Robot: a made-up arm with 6 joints.
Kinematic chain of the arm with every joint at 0, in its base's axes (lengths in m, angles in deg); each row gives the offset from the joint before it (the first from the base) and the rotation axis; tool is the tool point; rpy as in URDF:
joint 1: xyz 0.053 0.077 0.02 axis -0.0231 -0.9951 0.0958
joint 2: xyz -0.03 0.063 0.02 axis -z
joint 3: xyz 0.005 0 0.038 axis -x
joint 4: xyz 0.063 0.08 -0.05 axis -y
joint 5: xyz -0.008 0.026 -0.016 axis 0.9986 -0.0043 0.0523
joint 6: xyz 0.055 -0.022 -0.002 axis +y
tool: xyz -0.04 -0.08 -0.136 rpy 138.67 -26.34 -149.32
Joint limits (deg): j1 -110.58..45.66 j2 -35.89..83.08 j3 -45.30..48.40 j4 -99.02..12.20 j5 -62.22..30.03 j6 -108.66..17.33
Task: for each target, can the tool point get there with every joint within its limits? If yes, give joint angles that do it. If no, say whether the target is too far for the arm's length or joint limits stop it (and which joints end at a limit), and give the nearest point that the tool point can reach.
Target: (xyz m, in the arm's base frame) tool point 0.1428 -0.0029 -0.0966
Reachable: yes | joints -51.55 22.37 17.89 -14.81 -55.06 -67.90
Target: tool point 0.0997 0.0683 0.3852
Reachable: no: joint limits stop it (at a limit: joint 1, joint 5, joint 6) | nearest point 0.0927 0.0889 0.2567 | short by 0.130 m
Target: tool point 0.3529 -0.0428 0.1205
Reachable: no: joint limits stop it (at a limit: joint 3, joint 4, joint 5) | nearest point 0.2755 0.0000 0.0933 | short by 0.093 m
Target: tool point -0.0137 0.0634 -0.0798
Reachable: yes | joints -0.85 73.30 -0.03 -39.94 -30.43 -25.83
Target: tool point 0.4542 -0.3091 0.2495
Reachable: no: too far | nearest point 0.2185 -0.0630 0.1126 | short by 0.367 m
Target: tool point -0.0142 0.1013 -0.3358
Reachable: no: joint limits stop it (at a limit: joint 3, joint 4, joint 5) | nearest point 0.0030 0.1107 -0.2484 | short by 0.090 m
